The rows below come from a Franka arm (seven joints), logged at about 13 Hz.
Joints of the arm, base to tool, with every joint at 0 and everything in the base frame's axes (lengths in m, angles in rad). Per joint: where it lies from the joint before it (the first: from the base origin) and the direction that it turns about. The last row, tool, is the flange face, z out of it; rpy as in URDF.
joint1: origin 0 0 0.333 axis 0 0 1
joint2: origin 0 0 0 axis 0 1 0
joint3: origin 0 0 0.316 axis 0 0 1
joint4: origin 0.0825 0 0 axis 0 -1 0
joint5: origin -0.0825 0 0.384 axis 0 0 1
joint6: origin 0 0 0 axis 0 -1 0
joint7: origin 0.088 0 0 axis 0 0 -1
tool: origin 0 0 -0.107 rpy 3.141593 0 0
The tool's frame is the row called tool.
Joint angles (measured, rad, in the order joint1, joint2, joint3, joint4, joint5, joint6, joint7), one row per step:
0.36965 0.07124 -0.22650 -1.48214 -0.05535 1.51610 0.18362
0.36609 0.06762 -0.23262 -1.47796 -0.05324 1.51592 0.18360
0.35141 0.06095 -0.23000 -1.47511 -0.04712 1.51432 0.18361
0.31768 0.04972 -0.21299 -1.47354 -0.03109 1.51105 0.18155
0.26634 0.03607 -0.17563 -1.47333 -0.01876 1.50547 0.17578
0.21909 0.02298 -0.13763 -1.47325 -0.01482 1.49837 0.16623
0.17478 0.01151 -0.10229 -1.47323 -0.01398 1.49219 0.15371
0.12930 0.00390 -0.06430 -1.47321 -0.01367 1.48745 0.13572
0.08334 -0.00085 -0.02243 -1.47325 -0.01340 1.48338 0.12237
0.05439 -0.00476 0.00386 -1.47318 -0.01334 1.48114 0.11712
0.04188 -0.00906 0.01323 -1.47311 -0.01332 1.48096 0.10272
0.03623 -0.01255 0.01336 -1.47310 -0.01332 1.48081 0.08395
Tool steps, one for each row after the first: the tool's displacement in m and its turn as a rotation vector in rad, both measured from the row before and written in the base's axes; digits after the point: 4 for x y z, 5 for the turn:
-0.0003 -0.0055 0.0040 0.00355 -0.00720 -0.00954
-0.0012 -0.0069 0.0048 0.00873 -0.00665 -0.01194
-0.0026 -0.0091 0.0064 0.02032 -0.00668 -0.01416
-0.0038 -0.0082 0.0069 0.01722 -0.00586 -0.00775
-0.0043 -0.0061 0.0065 0.00754 -0.00490 0.00040
-0.0039 -0.0058 0.0057 0.00313 -0.00472 0.00351
-0.0027 -0.0046 0.0037 0.00125 -0.00250 0.01046
-0.0018 -0.0024 0.0022 0.00043 -0.00042 0.00923
-0.0014 -0.0015 0.0020 0.00006 -0.00167 0.00257
-0.0014 -0.0017 0.0024 -0.00007 -0.00401 0.01126
-0.0010 -0.0030 0.0019 -0.00023 -0.00311 0.01324

